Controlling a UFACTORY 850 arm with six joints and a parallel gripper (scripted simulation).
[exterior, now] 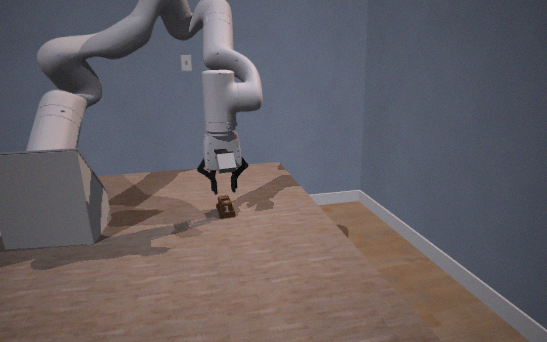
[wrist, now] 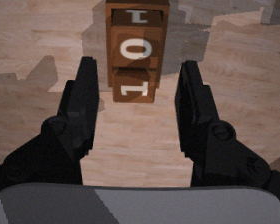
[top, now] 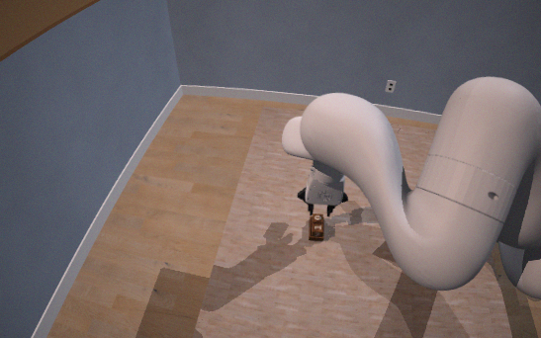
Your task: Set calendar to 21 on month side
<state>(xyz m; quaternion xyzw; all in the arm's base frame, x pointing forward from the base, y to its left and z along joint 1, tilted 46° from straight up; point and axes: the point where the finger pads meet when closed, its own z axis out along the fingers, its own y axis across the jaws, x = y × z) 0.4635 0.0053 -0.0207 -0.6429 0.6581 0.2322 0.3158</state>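
The brown wooden date cube is 6 cm below my hand. From my hand the other things lie so: brown tray: 2 cm to the left, 8 cm below.
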